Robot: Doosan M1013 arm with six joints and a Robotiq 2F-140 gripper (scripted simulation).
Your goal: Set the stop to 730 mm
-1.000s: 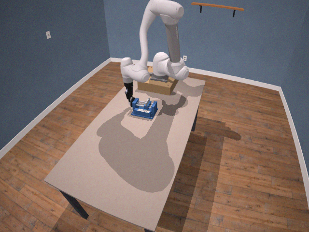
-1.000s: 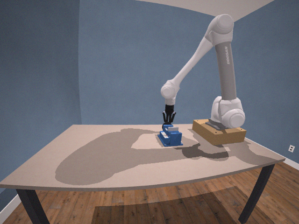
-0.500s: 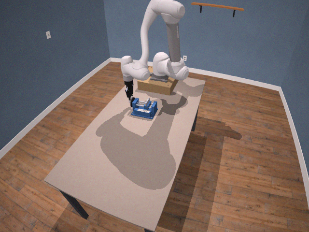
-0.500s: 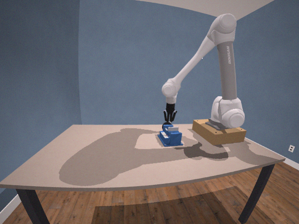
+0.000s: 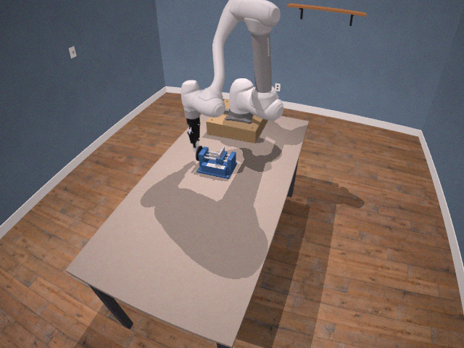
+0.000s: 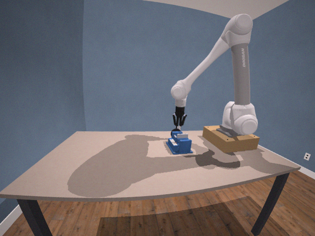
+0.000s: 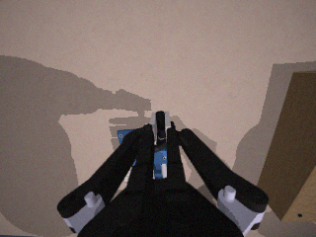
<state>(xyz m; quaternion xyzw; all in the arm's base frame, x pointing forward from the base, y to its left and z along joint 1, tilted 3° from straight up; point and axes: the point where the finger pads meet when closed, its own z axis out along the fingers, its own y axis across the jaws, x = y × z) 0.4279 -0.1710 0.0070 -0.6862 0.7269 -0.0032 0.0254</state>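
The black handwheel is 10 mm ahead of my hand, 20 mm to the left of it and 20 mm below it. Also, from my hand: grey stop block (50 mm ahead, 170 mm to the left, 10 mm below).
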